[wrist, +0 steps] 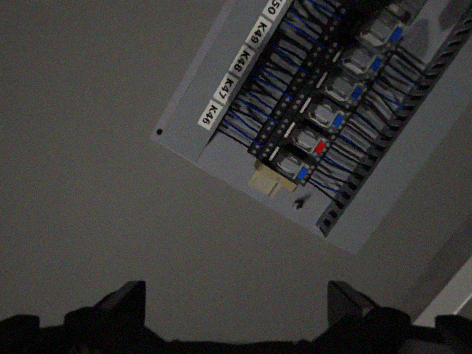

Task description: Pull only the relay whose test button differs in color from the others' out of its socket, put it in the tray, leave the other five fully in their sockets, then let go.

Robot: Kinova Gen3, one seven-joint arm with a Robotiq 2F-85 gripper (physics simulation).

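Frame: origin at the arm's base, x left, y ahead, z down, level; centimetres.
Seen in the pictures: gripper, between the fingertips: (pixel 236 301).
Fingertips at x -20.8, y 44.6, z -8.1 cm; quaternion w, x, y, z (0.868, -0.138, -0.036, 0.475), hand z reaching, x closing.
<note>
A point is followed by its place in that frame.
The relay with the red test button (pixel 308 141) @[x -12.1, y 48.2, z 7.5 cm] sits in its socket, second from the near end of a slanting row at the upper right. The relays with blue buttons are the end one (pixel 291 166) @[x -14.9, y 48.3, z 7.5 cm] and, on its other side, several more (pixel 326 115) @[x -9.3, y 48.2, z 7.5 cm] (pixel 343 89) @[x -6.7, y 48.1, z 7.5 cm] (pixel 360 61) @[x -4.0, y 47.9, z 7.5 cm] (pixel 381 33) @[x -1.2, y 48.0, z 7.5 cm]. All appear seated in the black sockets. My gripper (pixel 236 301) @[x -20.8, y 44.6, z -8.1 cm] is open and empty at the bottom of the view, well apart from the row. The tray does not show as such.
The relays are on a grey panel (pixel 235 165) @[x -18.5, y 45.0, z 14.0 cm] with a label strip (pixel 210 116) @[x -15.2, y 39.6, z 10.0 cm] and black and blue wires on both sides. A slotted black duct (pixel 372 150) @[x -8.7, y 56.7, z 12.8 cm] runs along the right. A beige end block (pixel 265 181) @[x -18.2, y 48.9, z 13.9 cm] and a screw (pixel 299 203) @[x -18.2, y 53.6, z 13.4 cm] are by the near end. A pale strip (pixel 447 295) lies lower right.
</note>
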